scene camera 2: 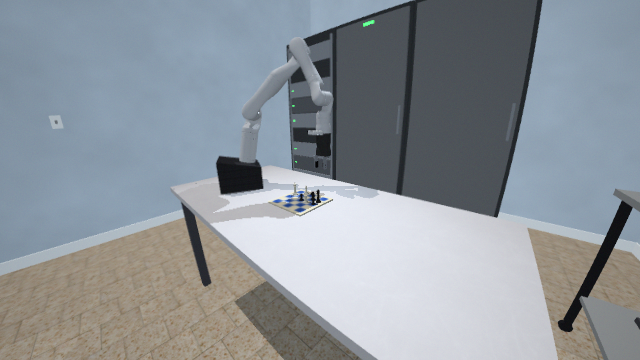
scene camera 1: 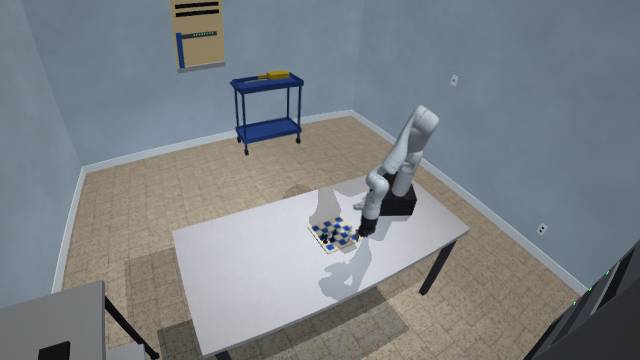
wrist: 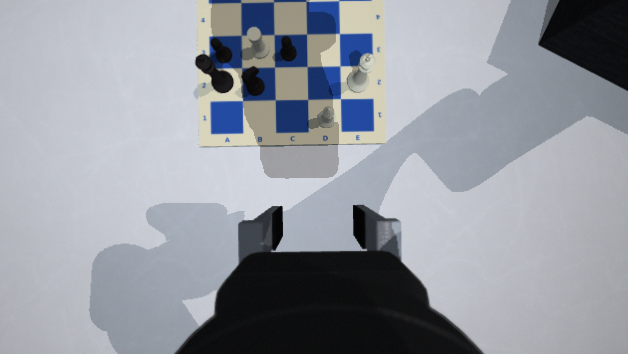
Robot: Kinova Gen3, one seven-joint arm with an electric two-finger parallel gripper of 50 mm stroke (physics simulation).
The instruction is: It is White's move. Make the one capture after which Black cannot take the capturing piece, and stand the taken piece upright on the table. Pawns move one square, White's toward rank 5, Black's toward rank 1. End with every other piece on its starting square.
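Places are measured from the arm's base along level axes (x ahead, y left, z up), in millimetres.
Where they show: gripper, fingertip midpoint: (scene camera 2: 320, 168) (scene camera 1: 361, 237) (wrist: 317, 220); arm's base, link origin: (scene camera 2: 247, 161) (scene camera 1: 398, 190).
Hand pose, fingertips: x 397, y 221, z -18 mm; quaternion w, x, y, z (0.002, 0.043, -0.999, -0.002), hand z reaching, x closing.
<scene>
Each offset is from my fingertips to the centre of the thing. Level surfaces: height alone.
The blue-and-cream board @[42 mm ahead, 174 mm right, 118 mm down] (scene camera 1: 338, 220) (scene camera 2: 300, 210) (wrist: 242, 141) lies on the table. In the wrist view, a tall black piece, apparently the king @[119 mm ahead, 132 mm right, 84 mm down] (wrist: 221, 80), stands on A2, a black knight @[80 mm ahead, 131 mm right, 96 mm down] (wrist: 255, 85) on B2, a black pawn @[119 mm ahead, 164 mm right, 100 mm down] (wrist: 223, 53) on A3 and another black pawn @[45 mm ahead, 171 mm right, 100 mm down] (wrist: 288, 51) on C3. A round-topped white piece @[78 mm ahead, 173 mm right, 99 mm down] (wrist: 258, 47) stands on B3, a tall white piece, apparently the king @[38 mm back, 144 mm right, 84 mm down] (wrist: 358, 79), on E2, and a small white piece @[5 mm back, 98 mm right, 94 mm down] (wrist: 326, 118) on D1. All stand upright. My gripper (scene camera 1: 363, 234) (scene camera 2: 321, 164) (wrist: 317, 220) is open and empty, above the table beyond the rank 1 edge.
The table @[122 mm down] (scene camera 1: 250, 280) (scene camera 2: 400, 260) extends around the board. The black robot base (scene camera 1: 398, 204) (scene camera 2: 240, 175) stands on it, on the E-file side. Arm shadows cross the board and table. A blue cart (scene camera 1: 270, 131) and grey cabinets (scene camera 2: 370, 110) stand away from the table.
</scene>
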